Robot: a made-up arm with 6 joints.
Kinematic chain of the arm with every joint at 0, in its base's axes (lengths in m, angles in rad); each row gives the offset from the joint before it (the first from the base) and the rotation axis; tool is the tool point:
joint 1: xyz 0 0 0.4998 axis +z
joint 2: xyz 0 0 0 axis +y
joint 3: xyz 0 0 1.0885 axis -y
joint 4: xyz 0 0 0 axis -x
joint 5: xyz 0.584 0 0 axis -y
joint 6: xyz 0 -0.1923 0 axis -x
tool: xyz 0 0 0
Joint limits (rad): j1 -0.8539..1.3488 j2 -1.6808..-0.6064 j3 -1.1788..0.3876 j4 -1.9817..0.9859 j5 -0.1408..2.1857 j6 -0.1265..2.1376
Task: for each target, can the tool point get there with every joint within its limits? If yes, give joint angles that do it. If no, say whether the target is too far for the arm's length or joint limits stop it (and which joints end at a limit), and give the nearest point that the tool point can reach.
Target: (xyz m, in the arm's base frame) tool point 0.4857 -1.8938 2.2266
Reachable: no: too far | nearest point -0.0999 -1.0786 1.5655 | short by 1.202 m
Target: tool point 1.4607 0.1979 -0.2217
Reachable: no: joint limits stop it (at a limit: joint 1, joint 2, joint 3) | nearest point 0.0252 -0.5251 0.5460 | short by 1.781 m
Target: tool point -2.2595 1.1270 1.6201
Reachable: no: too far | nearest point -1.2583 0.6276 1.1237 | short by 1.224 m
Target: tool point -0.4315 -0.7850 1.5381
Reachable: yes | joints 0.8740 -1.1362 0.1065 0.4538 0.1908 1.1764
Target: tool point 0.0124 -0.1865 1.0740
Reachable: yes | joints 1.1499 -0.7296 -0.8449 -1.0981 1.0231 0.6583
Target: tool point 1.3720 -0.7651 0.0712
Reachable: no: joint limits stop it (at a limit: joint 1, joint 2, joint 3) | nearest point 0.0569 -0.5632 0.6010 | short by 1.432 m
